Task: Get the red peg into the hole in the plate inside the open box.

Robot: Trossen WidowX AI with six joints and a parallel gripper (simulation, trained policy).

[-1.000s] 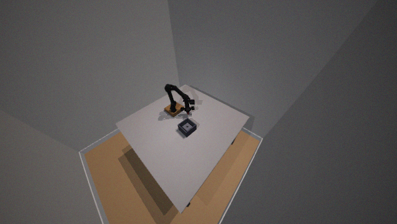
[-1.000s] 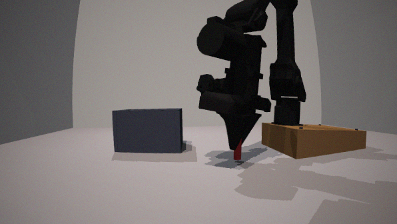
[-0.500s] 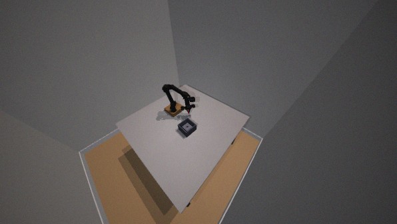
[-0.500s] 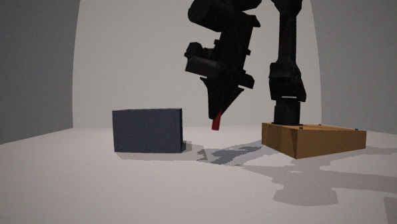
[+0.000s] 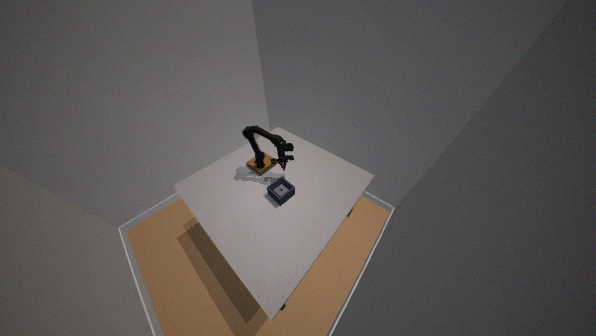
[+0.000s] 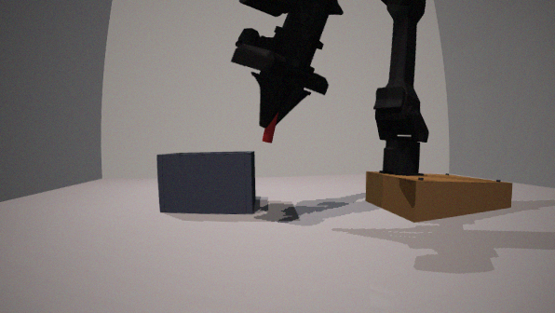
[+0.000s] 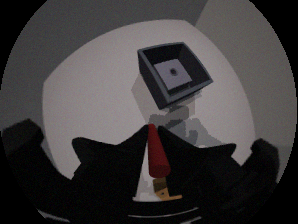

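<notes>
Right now the grey plate is 150 mm to the right of my gripper tip, 90 mm below it and 70 mm ahead of it. Also, from my gripper tip: red peg: 20 mm above, 10 mm to the left, 10 mm behind; then dark blue box: 150 mm to the right, 110 mm below, 70 mm ahead.
</notes>
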